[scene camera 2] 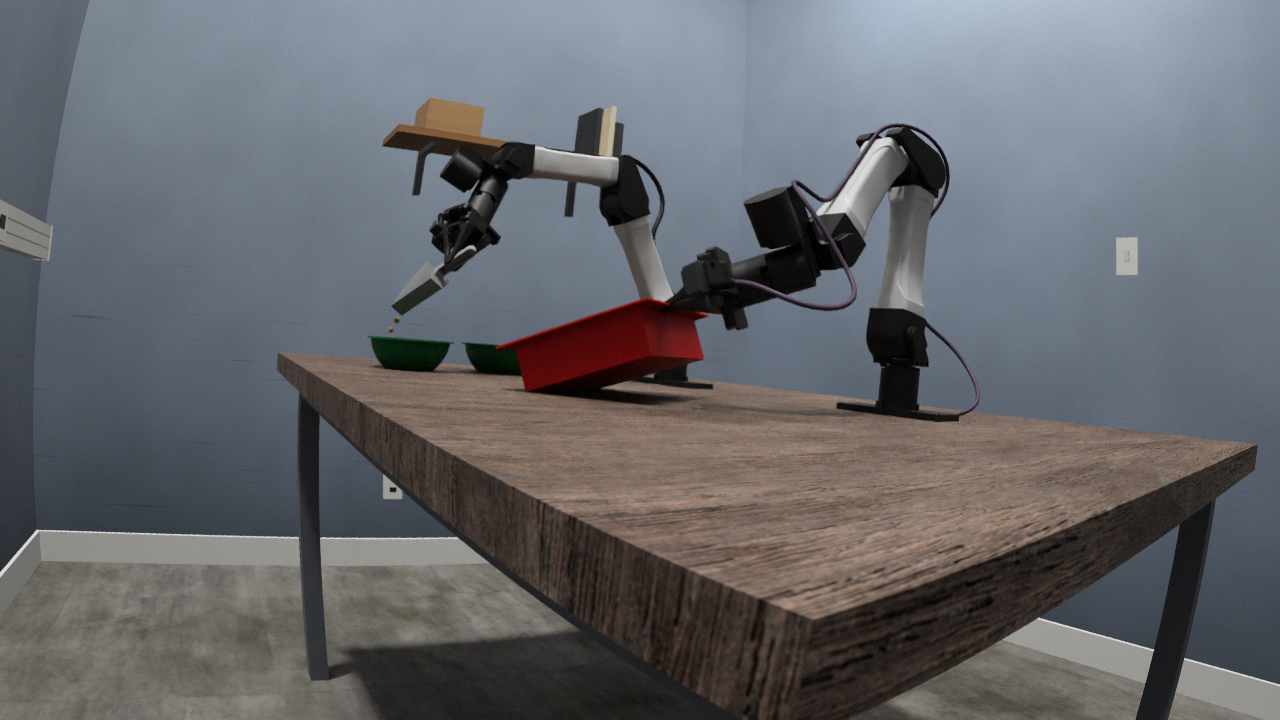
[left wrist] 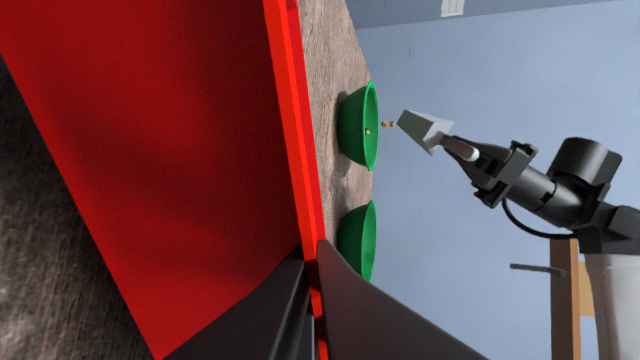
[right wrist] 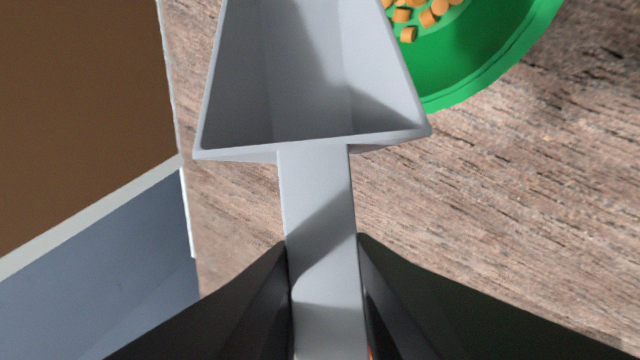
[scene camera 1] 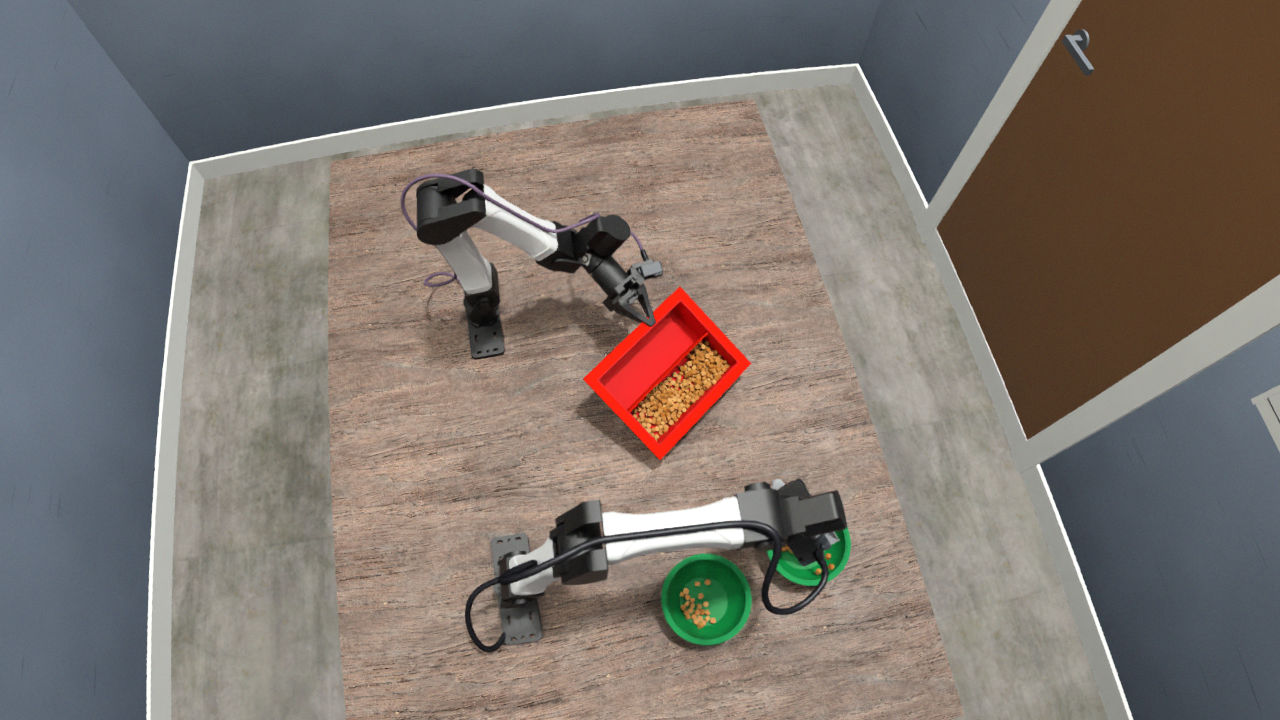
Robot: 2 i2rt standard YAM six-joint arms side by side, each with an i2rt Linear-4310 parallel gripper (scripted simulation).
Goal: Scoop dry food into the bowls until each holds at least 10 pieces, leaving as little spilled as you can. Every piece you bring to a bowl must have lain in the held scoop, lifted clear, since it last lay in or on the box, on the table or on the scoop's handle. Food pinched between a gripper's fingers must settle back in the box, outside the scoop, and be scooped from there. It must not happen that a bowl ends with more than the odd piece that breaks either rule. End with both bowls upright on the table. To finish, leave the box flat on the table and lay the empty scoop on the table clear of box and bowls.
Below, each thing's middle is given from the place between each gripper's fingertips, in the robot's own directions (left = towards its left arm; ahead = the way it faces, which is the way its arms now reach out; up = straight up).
The red box point(scene camera 2: 634, 340) lies 90 mm to the right of my left hand point(scene camera 1: 653, 325), 50 mm below it and 20 mm ahead of it. From my left hand the other things lie so: grey scoop point(scene camera 2: 428, 280) (430 mm to the right, 190 mm ahead, 30 mm above).
Right now the grey scoop is 30 mm below my right hand point(scene camera 2: 450, 267), 30 mm ahead of it and 20 mm to the right of it. The rest, counted from my right hand: red box: 320 mm to the left, 140 mm behind, 120 mm below.
